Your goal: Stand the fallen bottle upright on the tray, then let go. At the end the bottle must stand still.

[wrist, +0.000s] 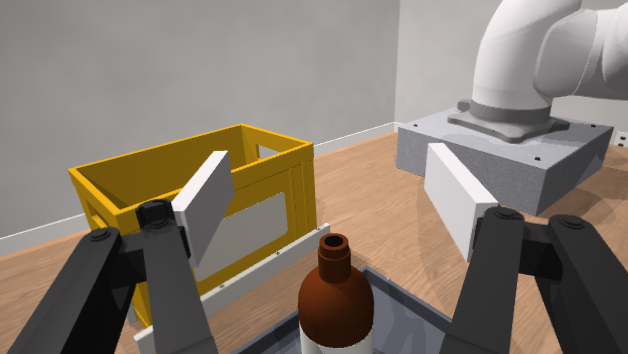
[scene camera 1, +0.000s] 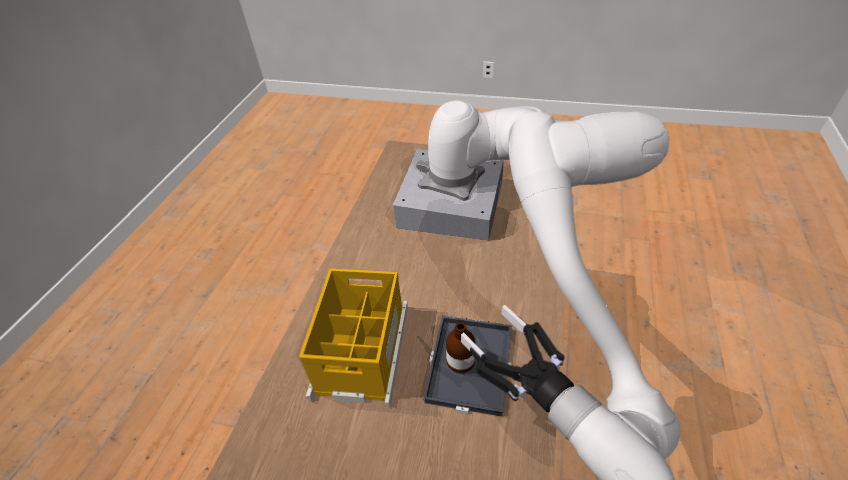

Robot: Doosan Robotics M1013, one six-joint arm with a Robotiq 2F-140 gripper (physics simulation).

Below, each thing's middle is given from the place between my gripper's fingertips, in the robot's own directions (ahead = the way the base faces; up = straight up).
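Counting from my hand, I find the yellow crate (scene camera 1: 349,347) 18 cm below, 3 cm ahead and 33 cm to the right. The dark grey tray (scene camera 1: 447,388) is 25 cm below my hand, 4 cm behind it and 5 cm to the right of it, and the brown bottle (scene camera 1: 459,359) is 18 cm below my hand, 4 cm behind it and 7 cm to the right of it.
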